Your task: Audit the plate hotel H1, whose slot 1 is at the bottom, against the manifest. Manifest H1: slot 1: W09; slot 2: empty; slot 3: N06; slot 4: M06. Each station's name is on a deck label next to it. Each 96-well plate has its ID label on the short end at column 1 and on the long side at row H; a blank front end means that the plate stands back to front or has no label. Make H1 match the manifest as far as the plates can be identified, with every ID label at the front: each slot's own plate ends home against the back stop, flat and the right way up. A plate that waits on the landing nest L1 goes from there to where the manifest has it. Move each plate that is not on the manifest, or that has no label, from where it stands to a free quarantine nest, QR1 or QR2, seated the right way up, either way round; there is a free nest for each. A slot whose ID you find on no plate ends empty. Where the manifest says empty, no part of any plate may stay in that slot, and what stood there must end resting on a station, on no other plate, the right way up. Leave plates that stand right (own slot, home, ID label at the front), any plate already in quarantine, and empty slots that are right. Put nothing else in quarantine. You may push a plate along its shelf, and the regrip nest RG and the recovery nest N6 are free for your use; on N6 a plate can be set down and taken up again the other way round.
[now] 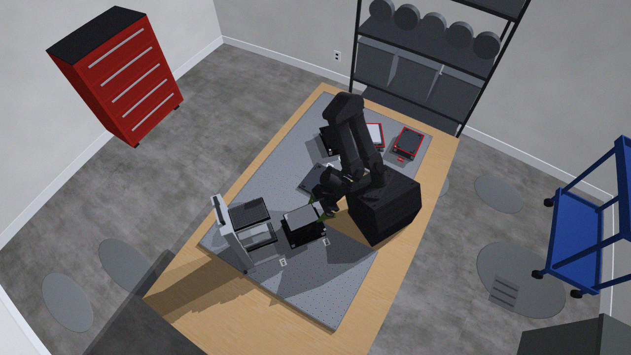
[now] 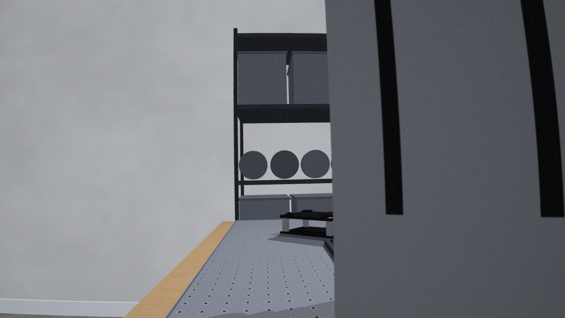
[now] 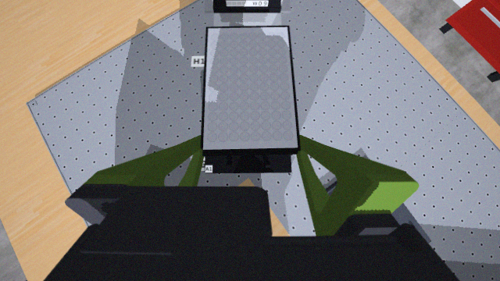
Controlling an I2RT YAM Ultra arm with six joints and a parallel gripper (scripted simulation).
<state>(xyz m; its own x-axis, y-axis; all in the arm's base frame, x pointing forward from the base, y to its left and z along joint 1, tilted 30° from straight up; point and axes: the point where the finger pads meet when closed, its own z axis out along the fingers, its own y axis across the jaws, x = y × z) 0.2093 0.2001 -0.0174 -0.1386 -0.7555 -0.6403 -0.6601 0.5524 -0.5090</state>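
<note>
Right now my hand is 8 cm past the RG deck label, 5 cm to the right of it and 14 cm above it. The rest, counted from my hand: white plate 7 cm behind, 57 cm to the right, 9 cm below; then H1 deck label 5 cm ahead, 21 cm to the left, 14 cm below; then grey hotel wall 21 cm ahead, 24 cm to the left, 6 cm above.
</note>
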